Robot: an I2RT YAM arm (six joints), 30 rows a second.
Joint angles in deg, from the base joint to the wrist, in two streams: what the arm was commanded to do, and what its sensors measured. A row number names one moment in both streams.
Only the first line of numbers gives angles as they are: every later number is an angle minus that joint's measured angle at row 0.
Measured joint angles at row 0:
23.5 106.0 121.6 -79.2 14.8 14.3
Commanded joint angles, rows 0 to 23:
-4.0 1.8 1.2 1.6 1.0 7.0
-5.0 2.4 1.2 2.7 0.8 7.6
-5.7 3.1 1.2 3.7 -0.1 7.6
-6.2 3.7 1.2 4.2 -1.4 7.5
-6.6 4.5 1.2 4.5 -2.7 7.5
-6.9 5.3 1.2 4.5 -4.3 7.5
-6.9 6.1 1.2 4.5 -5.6 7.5
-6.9 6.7 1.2 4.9 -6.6 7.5
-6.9 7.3 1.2 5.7 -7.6 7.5
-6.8 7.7 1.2 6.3 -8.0 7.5
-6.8 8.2 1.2 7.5 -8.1 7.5
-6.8 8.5 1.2 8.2 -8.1 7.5
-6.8 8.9 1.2 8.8 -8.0 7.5
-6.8 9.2 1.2 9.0 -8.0 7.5
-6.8 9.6 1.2 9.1 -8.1 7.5
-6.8 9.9 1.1 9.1 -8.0 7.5
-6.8 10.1 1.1 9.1 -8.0 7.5
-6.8 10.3 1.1 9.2 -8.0 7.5
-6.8 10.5 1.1 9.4 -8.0 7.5
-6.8 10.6 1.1 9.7 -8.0 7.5
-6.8 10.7 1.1 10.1 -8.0 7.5
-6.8 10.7 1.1 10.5 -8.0 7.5
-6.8 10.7 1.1 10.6 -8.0 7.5
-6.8 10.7 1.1 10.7 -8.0 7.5
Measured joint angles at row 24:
-7.0 10.1 0.1 10.6 -7.5 6.8
